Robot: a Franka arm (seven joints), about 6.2 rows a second.
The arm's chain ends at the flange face. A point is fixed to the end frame.
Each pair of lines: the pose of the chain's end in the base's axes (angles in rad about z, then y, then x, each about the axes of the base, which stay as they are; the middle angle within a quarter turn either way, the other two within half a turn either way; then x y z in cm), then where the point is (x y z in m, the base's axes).
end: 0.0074 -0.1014 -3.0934 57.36 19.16 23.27
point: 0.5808 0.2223 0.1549
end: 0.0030 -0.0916 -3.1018 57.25 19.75 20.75
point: 0.5804 0.2276 0.1296
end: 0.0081 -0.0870 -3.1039 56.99 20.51 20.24
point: 0.5783 0.2349 0.1244
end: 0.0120 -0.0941 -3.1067 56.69 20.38 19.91
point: 0.5748 0.2334 0.1210
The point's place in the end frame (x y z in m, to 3 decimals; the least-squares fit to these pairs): 0.015 -0.027 0.078
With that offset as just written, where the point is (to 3 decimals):
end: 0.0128 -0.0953 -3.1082 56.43 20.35 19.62
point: 0.572 0.233 0.118
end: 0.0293 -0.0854 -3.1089 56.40 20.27 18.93
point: 0.573 0.232 0.111
